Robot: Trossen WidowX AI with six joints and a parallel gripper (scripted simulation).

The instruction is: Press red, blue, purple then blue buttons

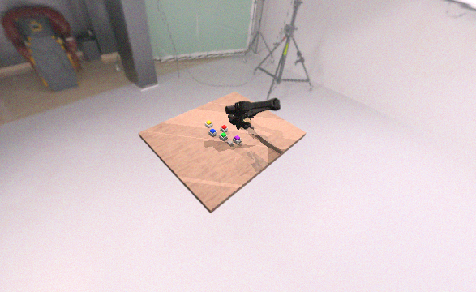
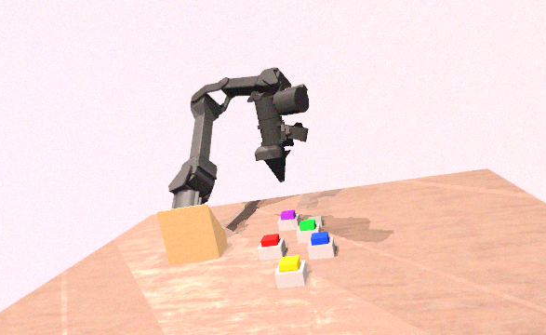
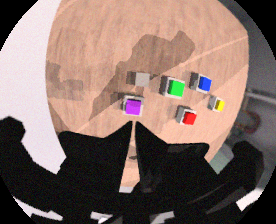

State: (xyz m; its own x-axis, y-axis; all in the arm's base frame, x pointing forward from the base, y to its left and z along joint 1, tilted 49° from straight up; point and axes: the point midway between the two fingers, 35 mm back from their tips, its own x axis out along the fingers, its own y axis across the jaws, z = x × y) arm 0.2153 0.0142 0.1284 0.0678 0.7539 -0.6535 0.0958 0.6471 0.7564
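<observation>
Now: the blue button 7 cm ahead of my gripper tip, 19 cm to the right of it and 8 cm below it. The rest, counted from my gripper tip: red button: 3 cm behind, 16 cm to the right, 8 cm below; purple button: 8 cm below; green button: 5 cm ahead, 10 cm to the right, 8 cm below.
</observation>
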